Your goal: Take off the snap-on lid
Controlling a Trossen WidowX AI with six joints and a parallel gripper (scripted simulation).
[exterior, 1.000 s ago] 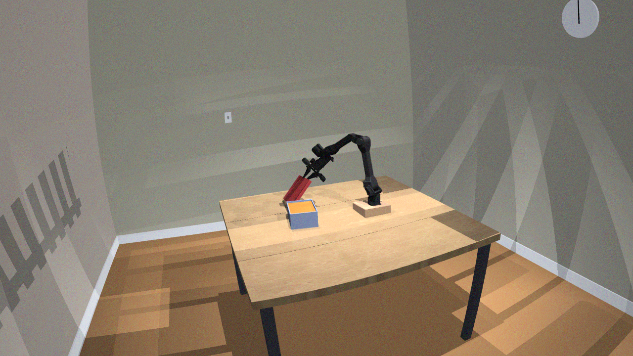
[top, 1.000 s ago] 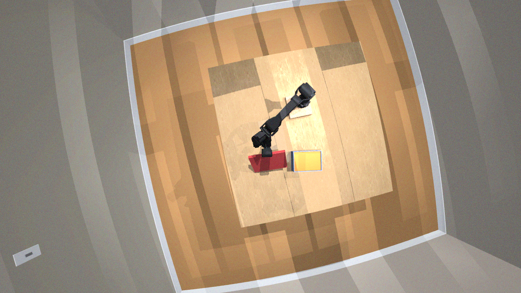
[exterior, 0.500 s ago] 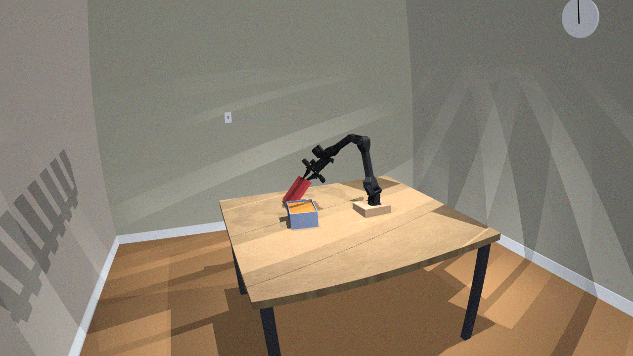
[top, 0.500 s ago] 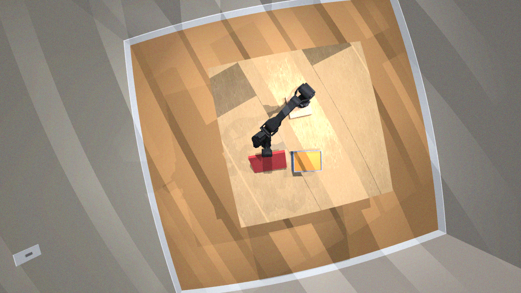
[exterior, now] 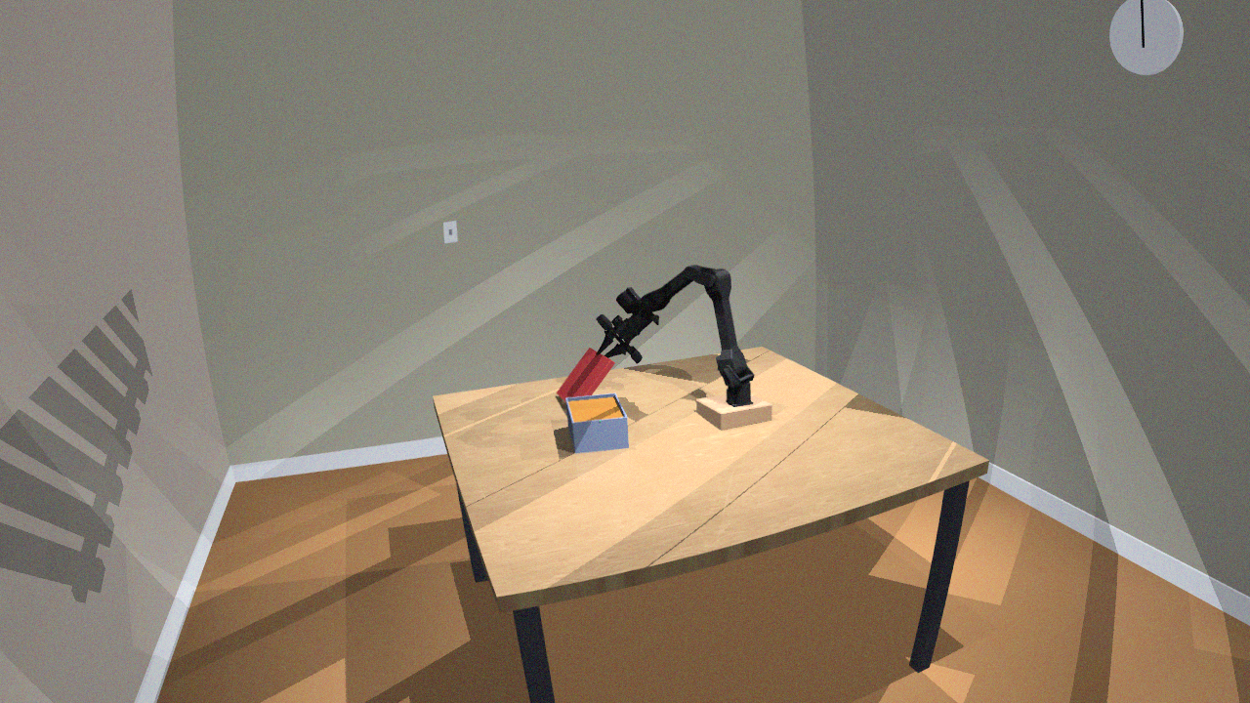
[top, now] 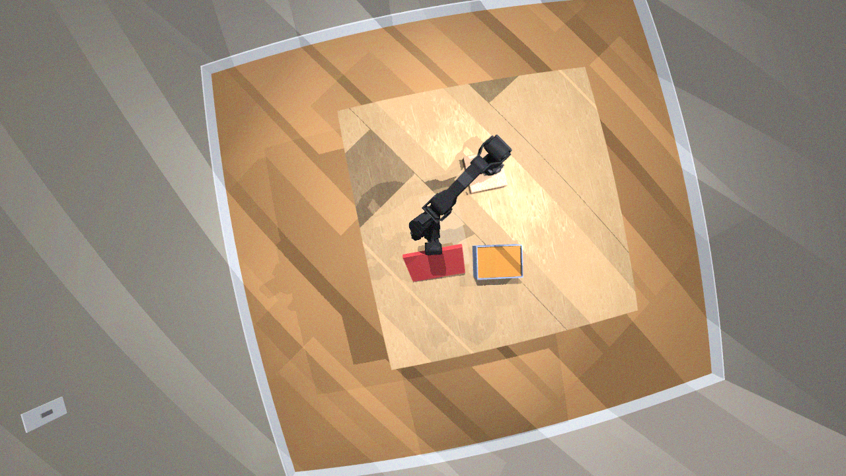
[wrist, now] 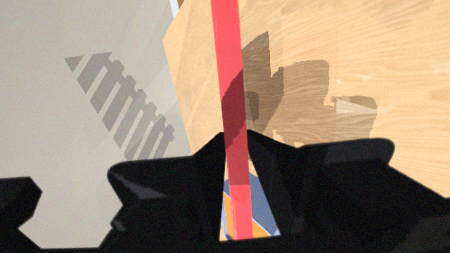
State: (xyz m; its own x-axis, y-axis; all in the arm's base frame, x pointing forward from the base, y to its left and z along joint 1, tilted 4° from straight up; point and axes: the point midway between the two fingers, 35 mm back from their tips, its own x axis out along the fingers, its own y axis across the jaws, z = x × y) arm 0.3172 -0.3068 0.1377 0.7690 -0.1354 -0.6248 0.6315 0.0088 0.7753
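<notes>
The red lid lies 6 cm ahead of my gripper tip, 1 cm to the left of it and 6 cm below it. The rest, counted from my gripper tip: blue storage box: 9 cm ahead, 29 cm to the left, 10 cm below.
</notes>
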